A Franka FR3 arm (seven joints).
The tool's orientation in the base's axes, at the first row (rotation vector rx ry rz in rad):
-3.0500, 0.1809, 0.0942
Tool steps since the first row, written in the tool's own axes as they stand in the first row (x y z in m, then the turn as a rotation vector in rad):
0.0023, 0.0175, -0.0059, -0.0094, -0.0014, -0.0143
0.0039, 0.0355, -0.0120, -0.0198, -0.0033, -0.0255
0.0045, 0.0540, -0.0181, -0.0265, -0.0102, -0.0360
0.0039, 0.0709, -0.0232, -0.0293, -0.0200, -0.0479
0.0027, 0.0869, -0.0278, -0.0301, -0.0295, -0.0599
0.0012, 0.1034, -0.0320, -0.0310, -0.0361, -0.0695
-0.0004, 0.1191, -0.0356, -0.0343, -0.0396, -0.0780
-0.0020, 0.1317, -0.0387, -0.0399, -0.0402, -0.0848
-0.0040, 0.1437, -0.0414, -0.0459, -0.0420, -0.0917
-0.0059, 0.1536, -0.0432, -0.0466, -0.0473, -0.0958
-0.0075, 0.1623, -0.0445, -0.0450, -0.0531, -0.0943
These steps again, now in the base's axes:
0.0005, -0.0181, 0.0043, -0.0083, 0.0012, 0.0150
0.0003, -0.0366, 0.0088, -0.0178, 0.0033, 0.0269
-0.0010, -0.0555, 0.0133, -0.0230, 0.0100, 0.0384
-0.0034, -0.0726, 0.0171, -0.0239, 0.0189, 0.0512
-0.0062, -0.0887, 0.0204, -0.0229, 0.0274, 0.0640
-0.0095, -0.1053, 0.0234, -0.0225, 0.0332, 0.0741
-0.0127, -0.1209, 0.0258, -0.0248, 0.0363, 0.0831
-0.0157, -0.1335, 0.0280, -0.0299, 0.0369, 0.0902
-0.0189, -0.1454, 0.0298, -0.0353, 0.0388, 0.0976
-0.0219, -0.1551, 0.0309, -0.0351, 0.0437, 0.1022
-0.0245, -0.1636, 0.0316, -0.0329, 0.0494, 0.1011

